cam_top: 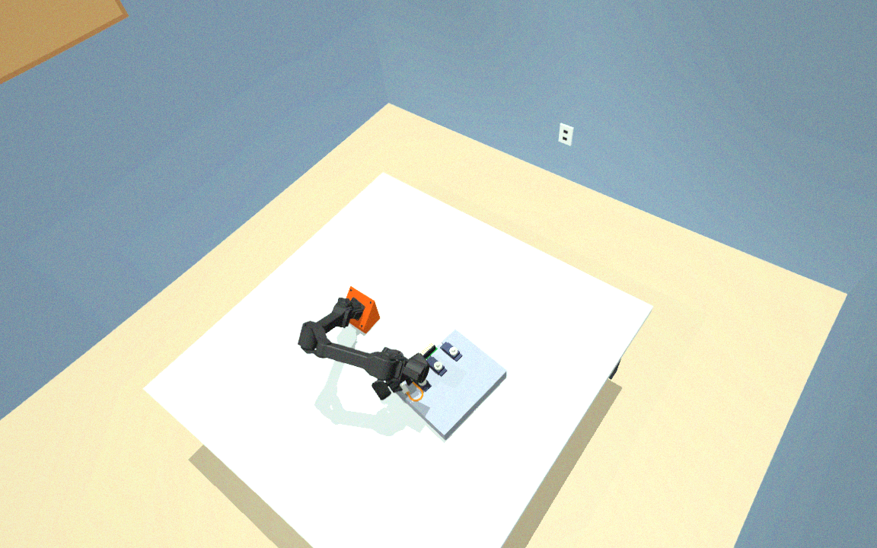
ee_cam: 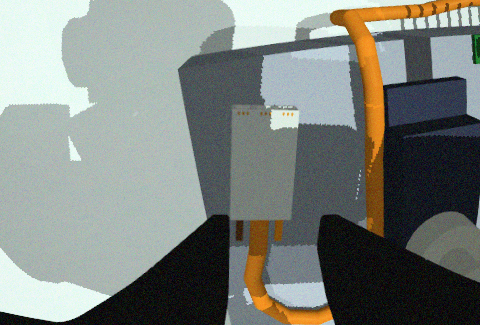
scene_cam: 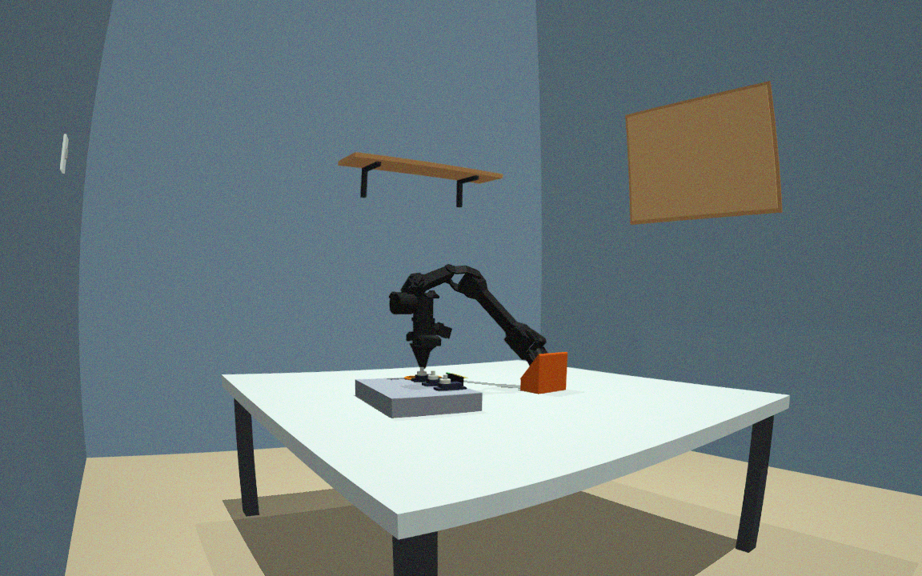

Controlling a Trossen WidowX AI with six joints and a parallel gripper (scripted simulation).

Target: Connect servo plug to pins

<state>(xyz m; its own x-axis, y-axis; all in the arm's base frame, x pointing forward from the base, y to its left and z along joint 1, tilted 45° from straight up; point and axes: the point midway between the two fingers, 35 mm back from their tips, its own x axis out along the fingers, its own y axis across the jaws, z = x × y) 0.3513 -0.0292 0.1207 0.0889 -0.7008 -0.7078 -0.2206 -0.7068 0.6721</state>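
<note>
Right now the green band is 3 cm behind my gripper tip and 9 cm to the left of it. The rest, counted from my gripper tip: grey printed holder 13 cm ahead, 12 cm to the left, 5 cm below.
</note>
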